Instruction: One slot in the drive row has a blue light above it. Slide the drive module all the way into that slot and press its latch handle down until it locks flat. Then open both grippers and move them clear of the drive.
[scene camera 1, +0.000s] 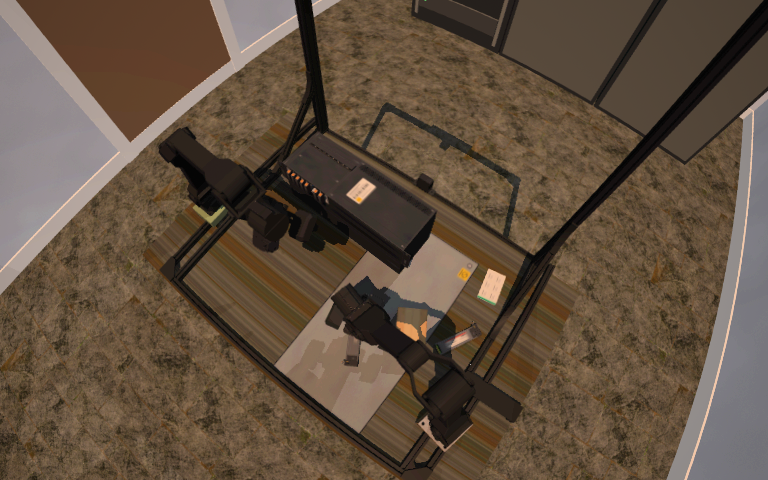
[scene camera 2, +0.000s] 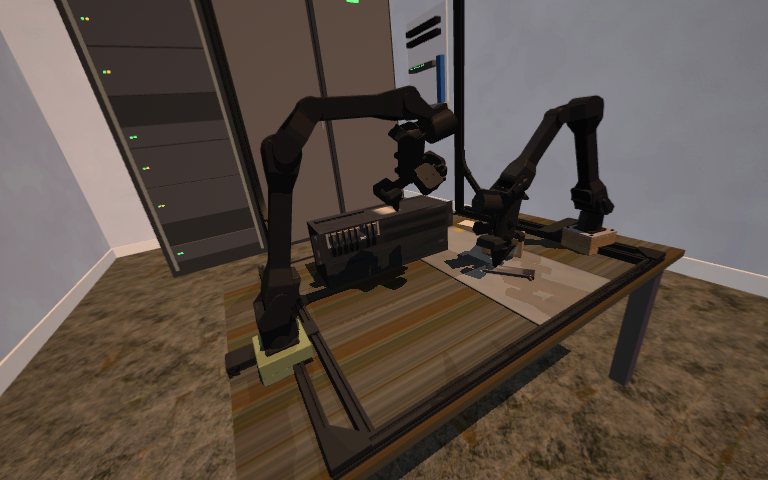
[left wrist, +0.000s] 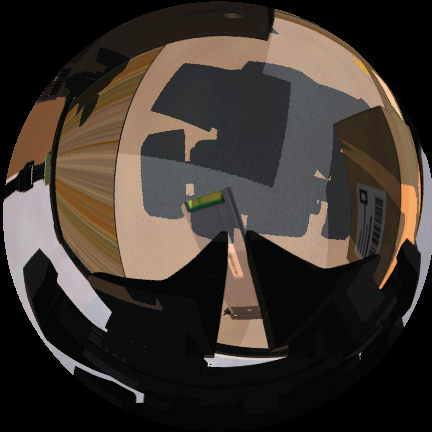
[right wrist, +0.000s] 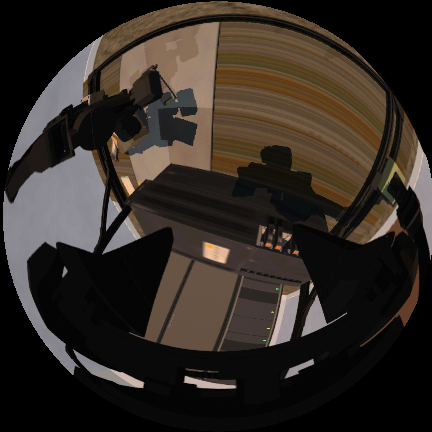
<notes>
My right gripper is open and holds nothing. Further things: my left gripper and a drive module.
My left gripper also shows in the left wrist view and in the right wrist view. My right gripper also shows in scene camera 1 and in the right wrist view.
</notes>
